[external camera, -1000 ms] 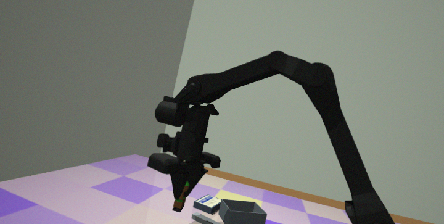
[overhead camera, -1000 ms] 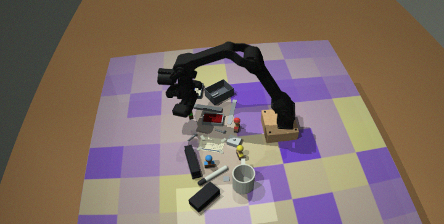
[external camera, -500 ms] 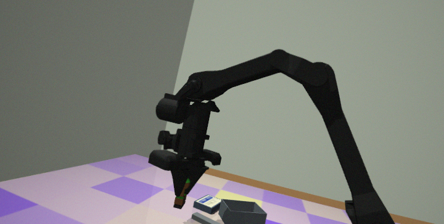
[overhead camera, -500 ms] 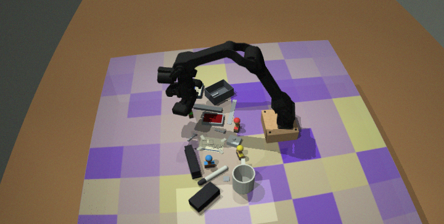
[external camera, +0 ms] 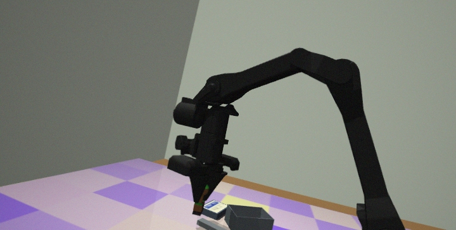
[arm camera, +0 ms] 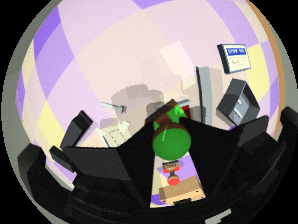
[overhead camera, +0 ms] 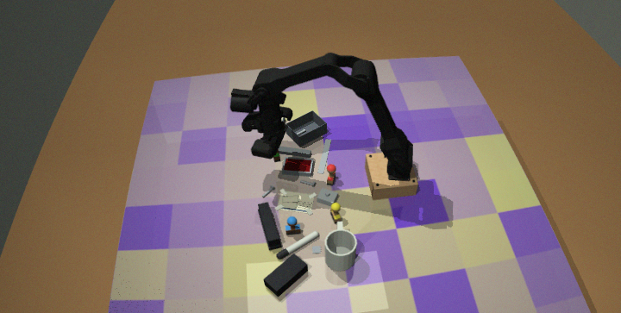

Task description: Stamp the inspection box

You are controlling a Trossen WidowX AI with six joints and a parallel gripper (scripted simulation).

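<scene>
Now: gripper tip 60 mm past the red ink pad, 20 mm to the left of it and 90 mm above it. The rest, counted from my gripper tip: white card 70 mm behind, 110 mm to the left, 90 mm below; then red stamp 170 mm behind, 20 mm to the left, 70 mm below; then green-knobbed stamp right at my gripper tip.
</scene>
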